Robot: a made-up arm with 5 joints.
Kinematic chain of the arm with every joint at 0, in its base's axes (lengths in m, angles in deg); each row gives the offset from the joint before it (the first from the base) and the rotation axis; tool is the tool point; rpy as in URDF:
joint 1: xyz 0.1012 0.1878 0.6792 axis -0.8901 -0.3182 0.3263
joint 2: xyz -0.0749 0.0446 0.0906 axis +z
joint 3: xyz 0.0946 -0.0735 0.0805 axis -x
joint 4: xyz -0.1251 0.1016 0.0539 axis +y
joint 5: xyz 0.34 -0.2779 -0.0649 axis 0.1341 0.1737 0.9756
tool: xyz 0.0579 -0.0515 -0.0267 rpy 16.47 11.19 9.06
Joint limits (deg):
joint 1: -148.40..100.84
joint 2: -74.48..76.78
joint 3: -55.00..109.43
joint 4: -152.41..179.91
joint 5: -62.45..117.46
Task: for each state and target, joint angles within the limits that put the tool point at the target. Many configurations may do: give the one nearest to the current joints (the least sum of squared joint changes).
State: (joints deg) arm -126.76 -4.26 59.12 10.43 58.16
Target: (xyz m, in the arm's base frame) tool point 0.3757 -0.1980 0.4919
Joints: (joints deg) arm -110.39 17.75 62.36 -26.76 47.07
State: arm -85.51 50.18 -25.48 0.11 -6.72
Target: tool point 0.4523 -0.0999 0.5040
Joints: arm -81.03 35.75 -10.17 -24.11 -8.58
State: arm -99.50 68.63 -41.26 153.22 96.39
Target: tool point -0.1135 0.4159 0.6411
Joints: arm -138.43 76.78 -23.09 121.20 76.56
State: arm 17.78 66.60 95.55 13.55 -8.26
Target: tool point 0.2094 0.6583 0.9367
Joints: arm 26.72 74.65 87.77 14.16 -3.44
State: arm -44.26 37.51 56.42 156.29 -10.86
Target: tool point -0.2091 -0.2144 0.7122
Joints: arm -16.54 16.68 25.30 128.31 -27.22
